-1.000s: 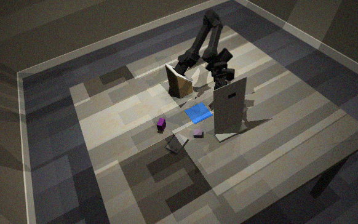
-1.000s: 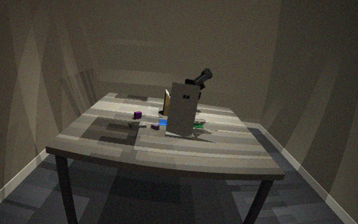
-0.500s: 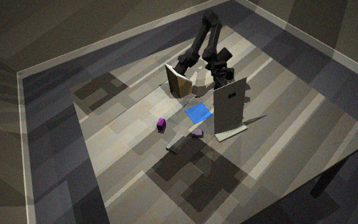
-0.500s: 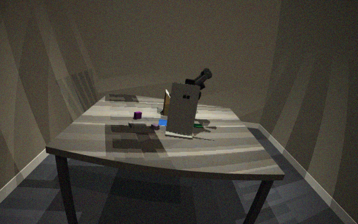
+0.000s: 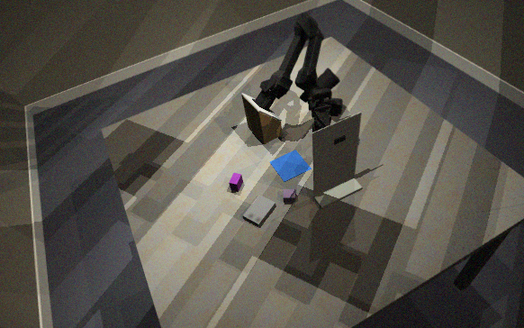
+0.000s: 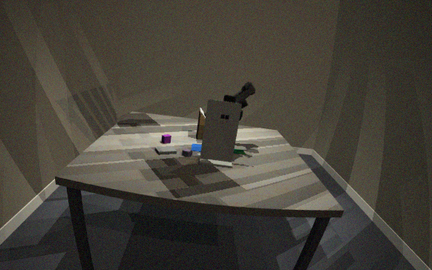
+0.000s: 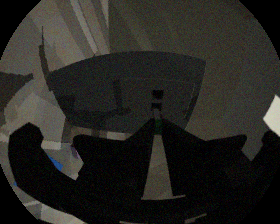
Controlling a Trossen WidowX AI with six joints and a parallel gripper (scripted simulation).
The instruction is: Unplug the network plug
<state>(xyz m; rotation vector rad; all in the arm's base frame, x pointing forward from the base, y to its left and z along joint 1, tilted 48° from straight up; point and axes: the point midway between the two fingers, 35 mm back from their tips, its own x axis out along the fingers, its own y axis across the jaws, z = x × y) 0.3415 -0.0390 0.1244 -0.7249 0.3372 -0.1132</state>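
Right now my gripper tip is 250 mm above the blue marked square, 130 mm past it and 80 mm to the left of it. Also, from my gripper tip: green flat piece: 250 mm below, 140 mm behind, 130 mm to the left; then network plug: right at my gripper tip; then grey upright panel: 100 mm below, 60 mm ahead, 10 mm to the right.
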